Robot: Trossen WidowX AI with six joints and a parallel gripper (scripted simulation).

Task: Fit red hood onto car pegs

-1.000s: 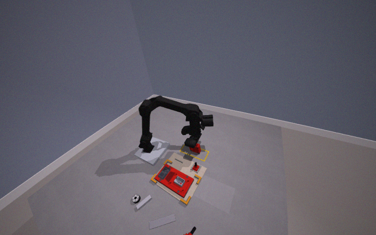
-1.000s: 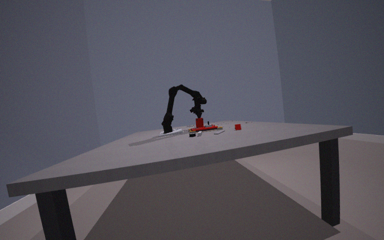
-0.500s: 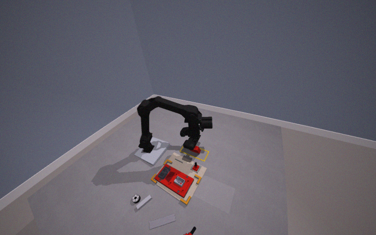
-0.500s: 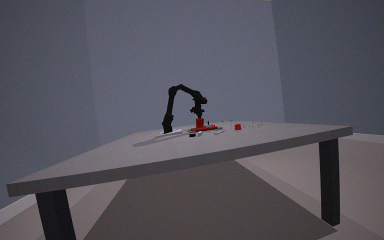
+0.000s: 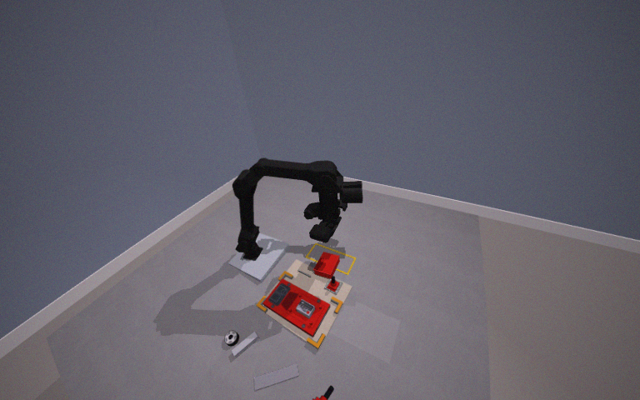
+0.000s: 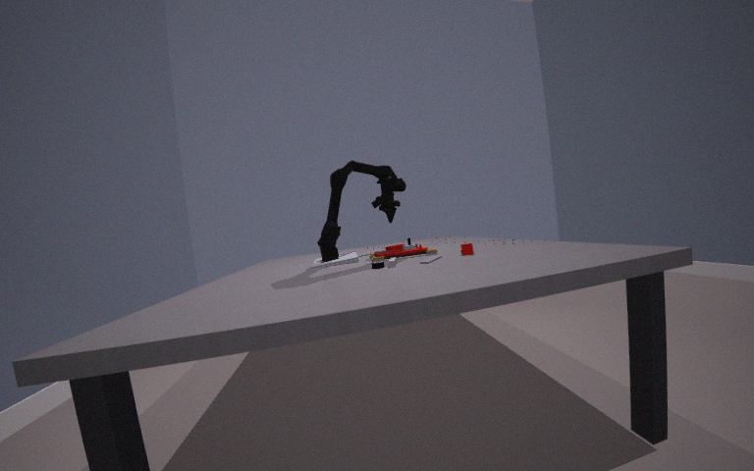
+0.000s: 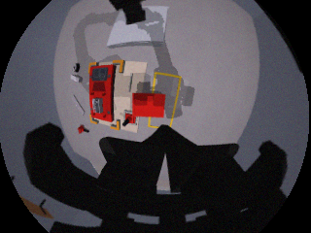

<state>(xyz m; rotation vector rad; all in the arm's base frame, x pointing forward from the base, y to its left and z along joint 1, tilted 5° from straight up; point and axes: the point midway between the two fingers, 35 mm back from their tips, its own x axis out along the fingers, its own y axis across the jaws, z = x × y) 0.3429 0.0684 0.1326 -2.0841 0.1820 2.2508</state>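
Right now my gripper tip is 1 cm past the red hood, 4 cm to the left of it and 12 cm above it. Round my gripper tip: wheel (22 cm behind, 37 cm to the right, 14 cm below); grey engine block (3 cm behind, 22 cm to the right, 12 cm below).
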